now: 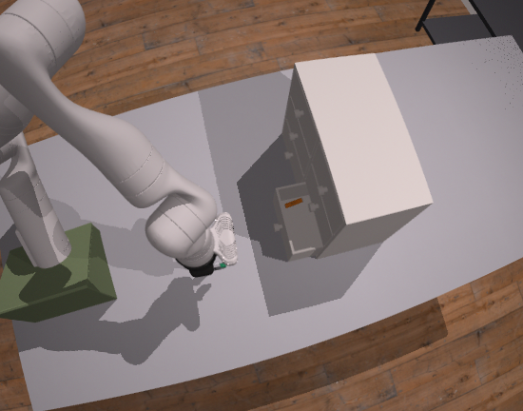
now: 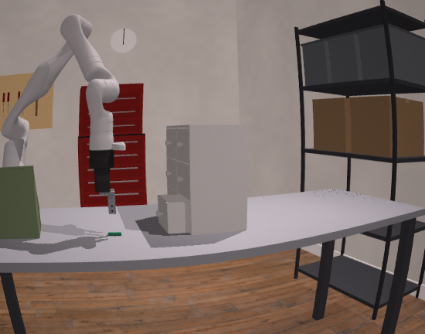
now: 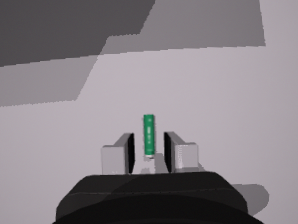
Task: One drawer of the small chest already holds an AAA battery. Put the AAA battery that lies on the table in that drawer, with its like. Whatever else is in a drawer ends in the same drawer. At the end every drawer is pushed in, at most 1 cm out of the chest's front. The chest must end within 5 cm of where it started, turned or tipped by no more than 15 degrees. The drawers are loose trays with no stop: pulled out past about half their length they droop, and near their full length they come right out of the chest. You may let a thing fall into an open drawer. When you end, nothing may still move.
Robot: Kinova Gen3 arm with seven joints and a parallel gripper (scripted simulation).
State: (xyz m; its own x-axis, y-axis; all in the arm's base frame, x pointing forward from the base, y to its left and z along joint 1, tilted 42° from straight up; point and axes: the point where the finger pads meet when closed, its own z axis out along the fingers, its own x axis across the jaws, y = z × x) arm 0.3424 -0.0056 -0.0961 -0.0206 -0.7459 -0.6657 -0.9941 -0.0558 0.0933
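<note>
Now: the green AAA battery 8 cm below my hand. Round my hand: orange battery 20 cm ahead, 11 cm to the left, 7 cm below.
</note>
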